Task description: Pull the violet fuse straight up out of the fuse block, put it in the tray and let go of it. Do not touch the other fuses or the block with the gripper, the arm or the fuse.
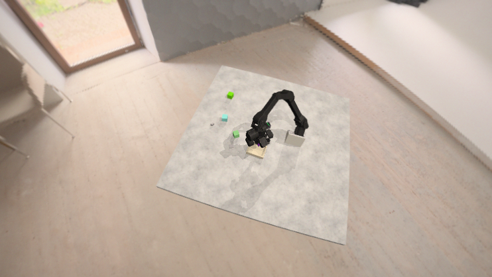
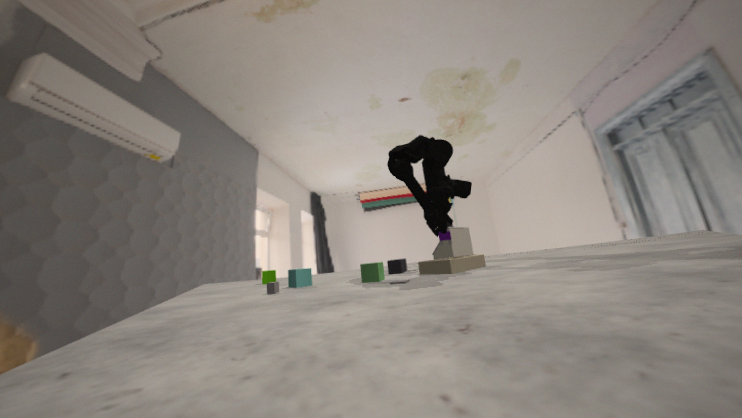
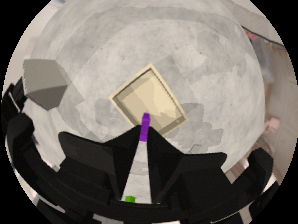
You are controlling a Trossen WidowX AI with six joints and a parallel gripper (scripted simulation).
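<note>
Now: the beige tray 9 cm below my gripper tip and 1 cm to the left of it. Round my gripper tip: small grey piece (39 cm ahead, 12 cm to the right, 8 cm below); violet fuse (1 cm below); teal cube (31 cm ahead, 20 cm to the right, 7 cm below).
</note>
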